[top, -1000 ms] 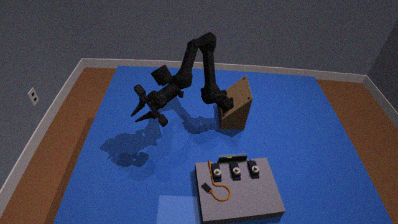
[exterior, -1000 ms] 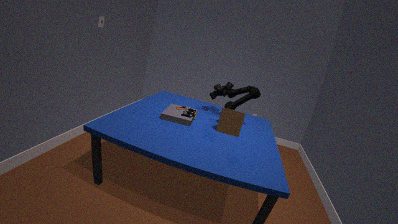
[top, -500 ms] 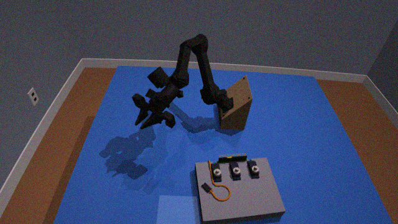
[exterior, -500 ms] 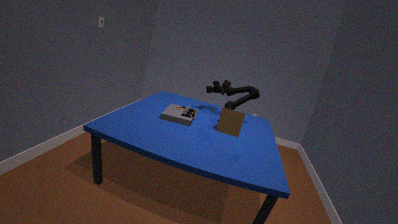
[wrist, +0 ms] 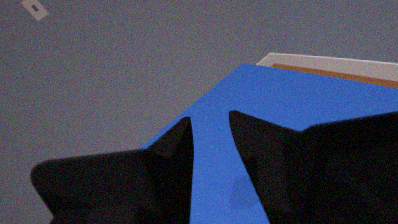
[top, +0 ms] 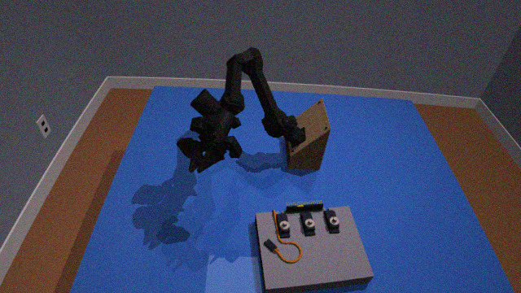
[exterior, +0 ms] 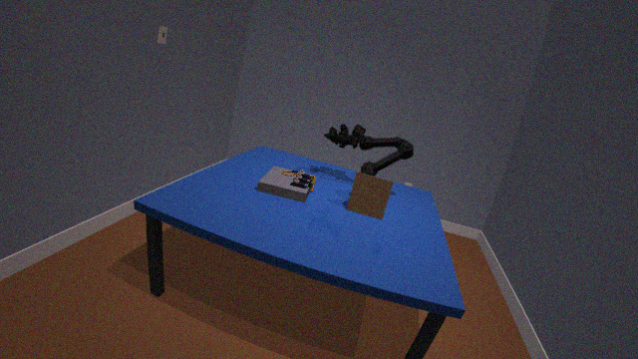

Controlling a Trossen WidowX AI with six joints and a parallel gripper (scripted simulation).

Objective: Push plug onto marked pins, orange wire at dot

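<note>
Right now the yellow band is 300 mm to the left of my gripper tip, 180 mm below it and 50 mm behind it. Also, from my gripper tip: grey holder: 340 mm to the left, 230 mm below, 100 mm ahead; pin strip: 310 mm to the left, 190 mm below, 50 mm behind.
</note>
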